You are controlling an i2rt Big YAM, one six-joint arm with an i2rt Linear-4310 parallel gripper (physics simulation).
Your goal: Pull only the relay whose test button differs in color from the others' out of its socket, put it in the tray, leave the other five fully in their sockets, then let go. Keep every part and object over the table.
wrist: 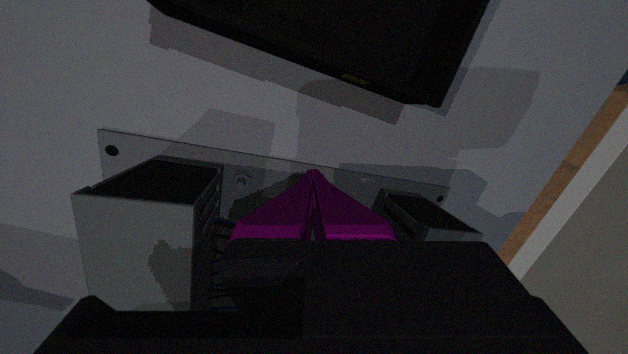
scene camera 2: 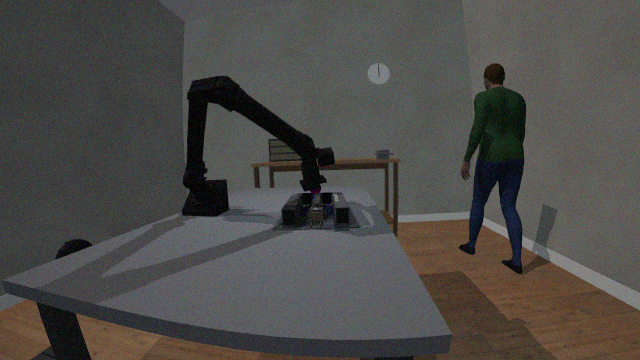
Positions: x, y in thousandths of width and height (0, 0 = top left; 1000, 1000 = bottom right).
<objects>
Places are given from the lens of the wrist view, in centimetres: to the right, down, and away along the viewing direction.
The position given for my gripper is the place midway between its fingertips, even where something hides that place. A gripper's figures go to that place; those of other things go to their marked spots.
my gripper (wrist: 499, 501): 0, 0, 13
panel (wrist: 431, 499): -3, 0, 15
</objects>
